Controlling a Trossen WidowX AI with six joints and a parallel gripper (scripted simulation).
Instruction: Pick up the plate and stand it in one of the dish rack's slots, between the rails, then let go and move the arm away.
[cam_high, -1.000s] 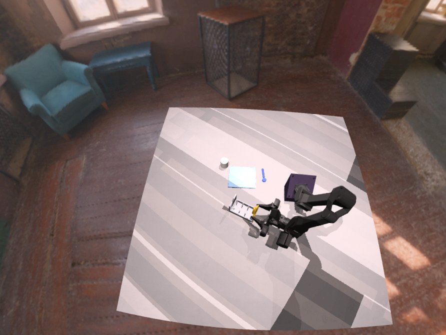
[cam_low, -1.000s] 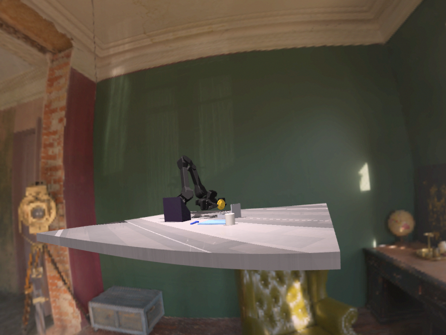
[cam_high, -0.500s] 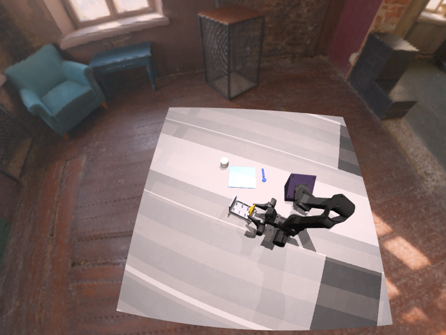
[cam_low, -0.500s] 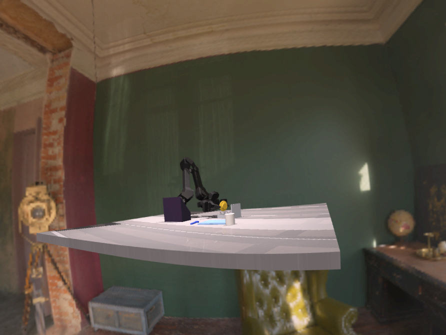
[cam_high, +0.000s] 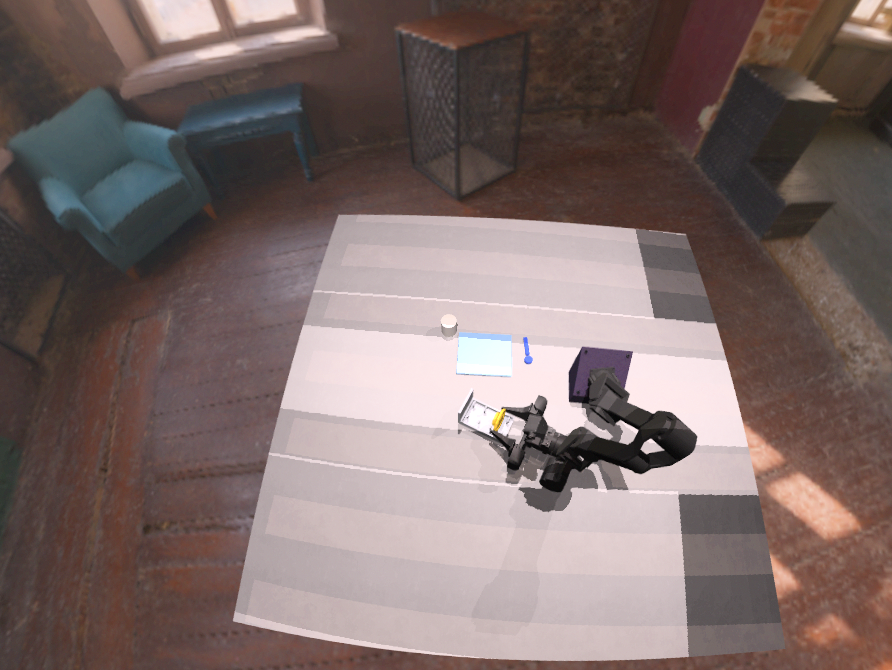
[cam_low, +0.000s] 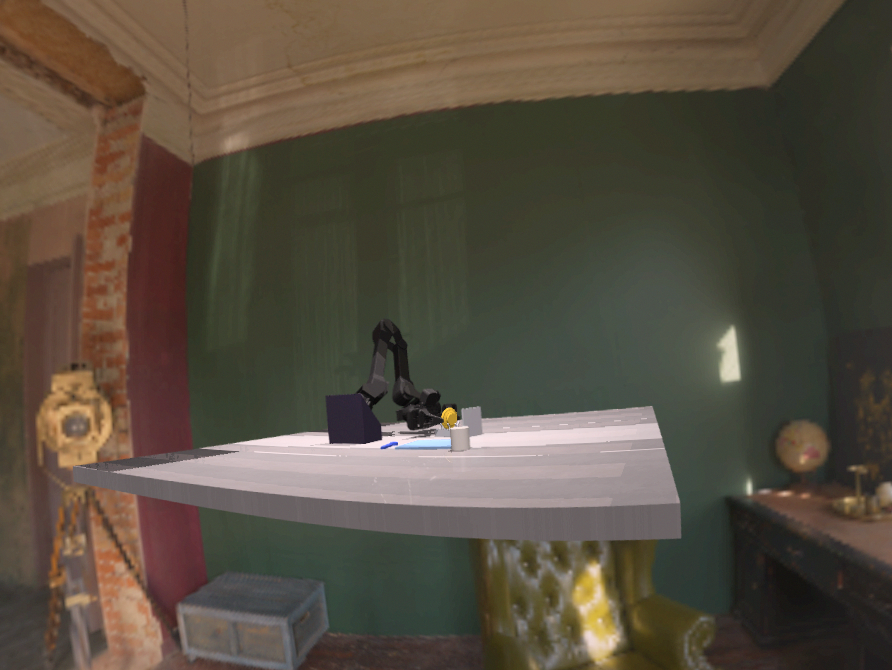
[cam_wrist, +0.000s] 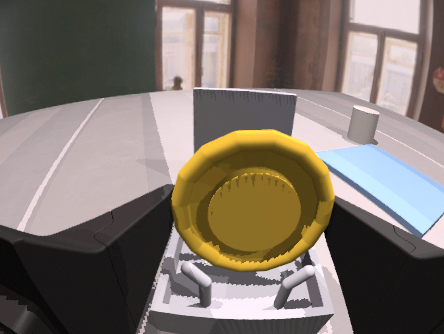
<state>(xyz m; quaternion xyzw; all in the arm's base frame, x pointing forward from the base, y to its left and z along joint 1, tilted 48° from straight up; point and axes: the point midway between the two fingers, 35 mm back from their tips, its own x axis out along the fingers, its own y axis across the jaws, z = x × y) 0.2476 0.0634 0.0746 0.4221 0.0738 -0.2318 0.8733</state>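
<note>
Now: gripper tip 20 mm short of the grey dish rack, 10 mm to the left of it and 20 mm above it. From my gripper tip the other things lie so: blue spoon 110 mm behind, 210 mm to the right, 40 mm below; then light blue mat 20 mm ahead, 210 mm to the right, 50 mm below; then yellow plate 10 mm behind.
</note>
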